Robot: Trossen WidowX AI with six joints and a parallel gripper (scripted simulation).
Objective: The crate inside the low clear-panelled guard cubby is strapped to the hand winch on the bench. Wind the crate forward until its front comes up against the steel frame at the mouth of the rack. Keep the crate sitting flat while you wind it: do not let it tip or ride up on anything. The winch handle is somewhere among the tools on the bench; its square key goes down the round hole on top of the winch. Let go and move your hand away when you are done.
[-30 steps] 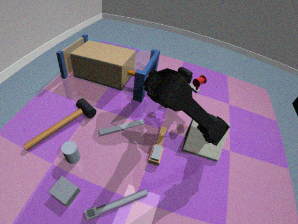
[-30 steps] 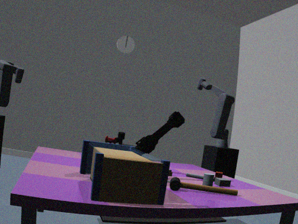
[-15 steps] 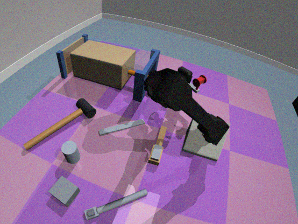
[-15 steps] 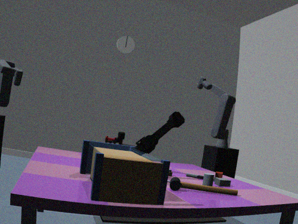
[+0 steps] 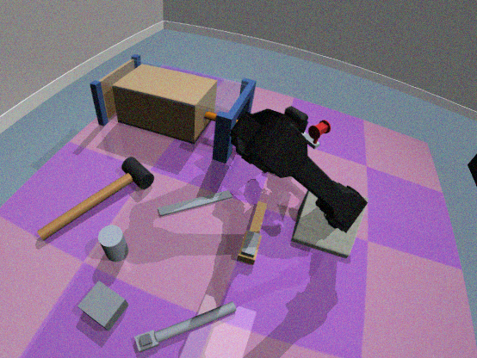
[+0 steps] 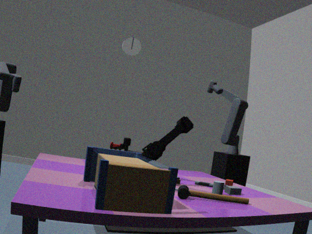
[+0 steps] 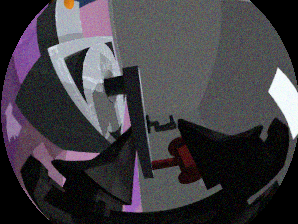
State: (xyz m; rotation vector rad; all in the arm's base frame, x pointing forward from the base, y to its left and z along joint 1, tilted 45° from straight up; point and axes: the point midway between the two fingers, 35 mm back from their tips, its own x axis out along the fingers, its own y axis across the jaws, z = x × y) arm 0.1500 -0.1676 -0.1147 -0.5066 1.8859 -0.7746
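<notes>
My gripper tip is now 20 mm to the right of the grey crank handle, 10 mm past it and 10 mm above it. Round my gripper tip: grey winch: 100 mm below, 30 mm to the right, 30 mm ahead; then blue frame: 210 mm ahead, 20 mm to the right, 20 mm below; then red knob: 40 mm to the left, 40 mm behind, 20 mm above.
</notes>
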